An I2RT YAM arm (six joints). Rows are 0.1 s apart.
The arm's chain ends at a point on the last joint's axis. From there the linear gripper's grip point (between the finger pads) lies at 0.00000 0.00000 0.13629 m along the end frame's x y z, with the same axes.
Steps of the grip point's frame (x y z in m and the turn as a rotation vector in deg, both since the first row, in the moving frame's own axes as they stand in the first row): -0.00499 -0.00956 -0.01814 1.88 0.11 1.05; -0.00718 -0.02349 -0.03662 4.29 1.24 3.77; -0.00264 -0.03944 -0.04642 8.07 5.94 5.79; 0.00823 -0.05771 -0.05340 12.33 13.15 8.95; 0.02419 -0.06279 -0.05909 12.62 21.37 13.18; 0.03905 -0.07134 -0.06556 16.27 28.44 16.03
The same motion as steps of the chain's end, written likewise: -0.00529 -0.00509 -0.01807 1.88 0.11 1.05; -0.01046 -0.01340 -0.03621 4.29 1.24 3.77; -0.01764 -0.02109 -0.04434 8.07 5.94 5.79; -0.02468 -0.03140 -0.04672 12.33 13.15 8.95; -0.02801 -0.03969 -0.04656 12.62 21.37 13.18; -0.02936 -0.04435 -0.04402 16.27 28.44 16.03
